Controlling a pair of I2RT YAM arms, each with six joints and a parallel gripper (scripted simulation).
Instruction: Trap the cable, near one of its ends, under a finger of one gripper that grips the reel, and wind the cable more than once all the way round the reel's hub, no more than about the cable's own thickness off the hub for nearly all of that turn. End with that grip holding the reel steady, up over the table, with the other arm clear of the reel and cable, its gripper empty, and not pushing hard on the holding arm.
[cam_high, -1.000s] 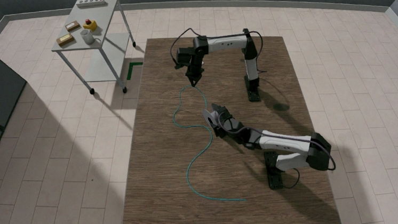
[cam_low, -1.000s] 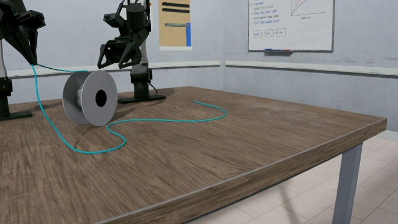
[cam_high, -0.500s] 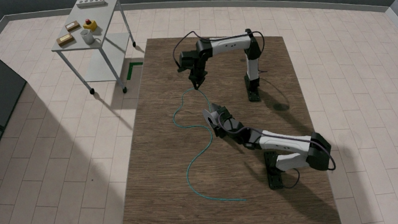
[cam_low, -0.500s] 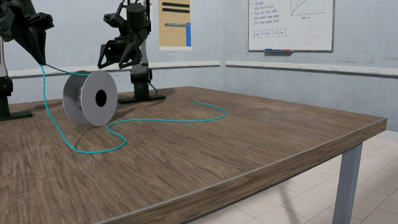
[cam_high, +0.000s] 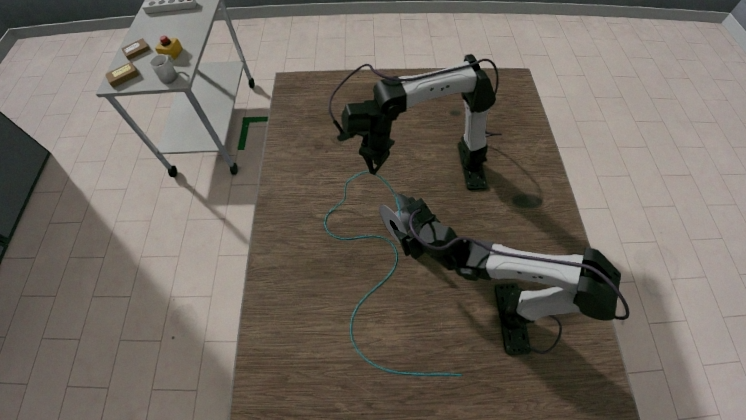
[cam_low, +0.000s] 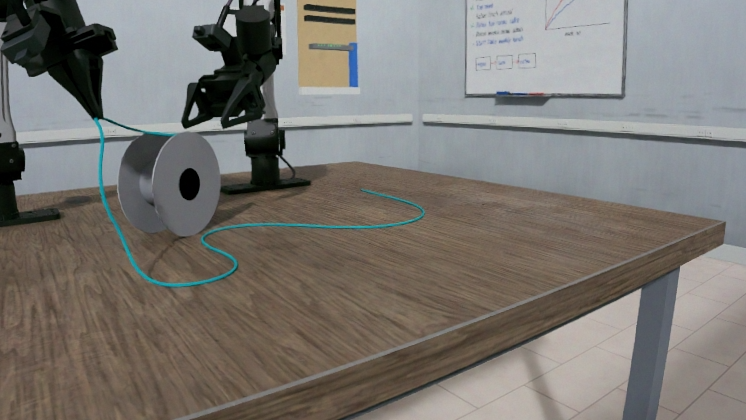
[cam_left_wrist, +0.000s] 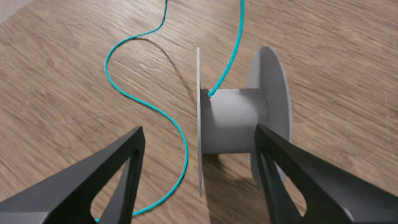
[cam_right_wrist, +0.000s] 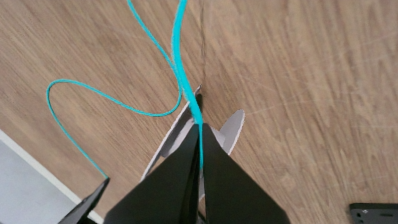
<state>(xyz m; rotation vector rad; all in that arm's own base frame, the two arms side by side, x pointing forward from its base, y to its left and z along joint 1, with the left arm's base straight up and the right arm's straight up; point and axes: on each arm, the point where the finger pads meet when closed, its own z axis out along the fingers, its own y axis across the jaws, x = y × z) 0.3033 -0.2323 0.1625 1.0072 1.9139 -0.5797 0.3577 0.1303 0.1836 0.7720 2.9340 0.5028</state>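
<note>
Right now my right hand is 11 cm to the right of the grey reel, 11 cm above it and 8 cm past it. Also, from my right hand: white card (39 cm to the right, 18 cm below, 2 cm behind).
The grey reel lies 60 mm to the right of my left hand and 90 mm below it. Round my left hand: white card 60 mm ahead, 560 mm to the right, 160 mm below.
</note>
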